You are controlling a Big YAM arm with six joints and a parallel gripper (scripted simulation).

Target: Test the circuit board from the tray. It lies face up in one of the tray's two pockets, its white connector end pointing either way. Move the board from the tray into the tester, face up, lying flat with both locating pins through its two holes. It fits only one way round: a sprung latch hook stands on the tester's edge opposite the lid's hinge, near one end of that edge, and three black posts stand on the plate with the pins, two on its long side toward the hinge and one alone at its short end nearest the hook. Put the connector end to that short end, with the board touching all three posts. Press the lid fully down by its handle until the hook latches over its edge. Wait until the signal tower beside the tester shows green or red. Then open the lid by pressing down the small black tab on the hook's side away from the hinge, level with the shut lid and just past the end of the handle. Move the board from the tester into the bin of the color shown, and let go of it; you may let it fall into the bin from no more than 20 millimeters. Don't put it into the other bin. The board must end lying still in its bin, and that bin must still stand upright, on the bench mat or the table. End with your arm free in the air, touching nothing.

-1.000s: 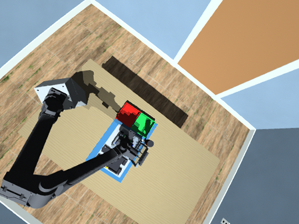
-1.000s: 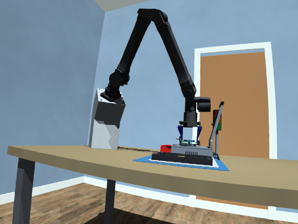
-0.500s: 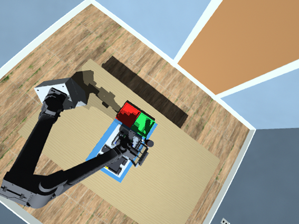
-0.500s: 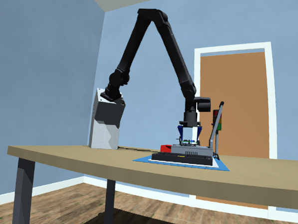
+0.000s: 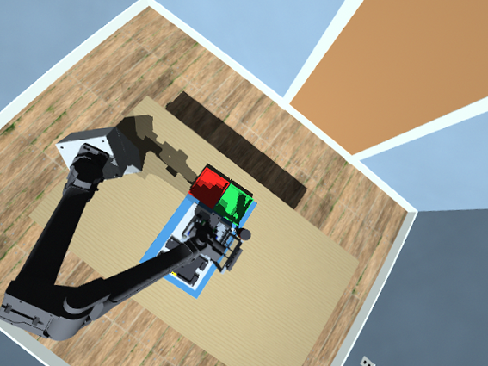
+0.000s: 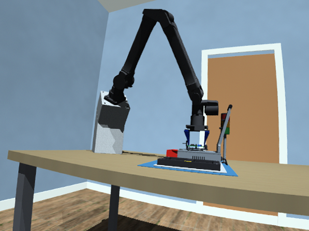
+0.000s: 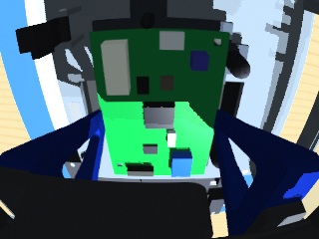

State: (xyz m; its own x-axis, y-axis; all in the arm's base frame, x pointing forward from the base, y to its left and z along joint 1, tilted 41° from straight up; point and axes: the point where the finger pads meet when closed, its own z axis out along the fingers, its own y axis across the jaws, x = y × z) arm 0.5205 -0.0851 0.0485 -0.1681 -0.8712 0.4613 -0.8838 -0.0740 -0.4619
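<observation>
Right now the green circuit board is right at my hand. Round my hand: black latch hook (7 cm to the left, 5 cm behind); tester plate (1 cm to the left, 1 cm below, 1 cm ahead); tester lid (12 cm ahead, 10 cm above, 2 cm to the right).
</observation>
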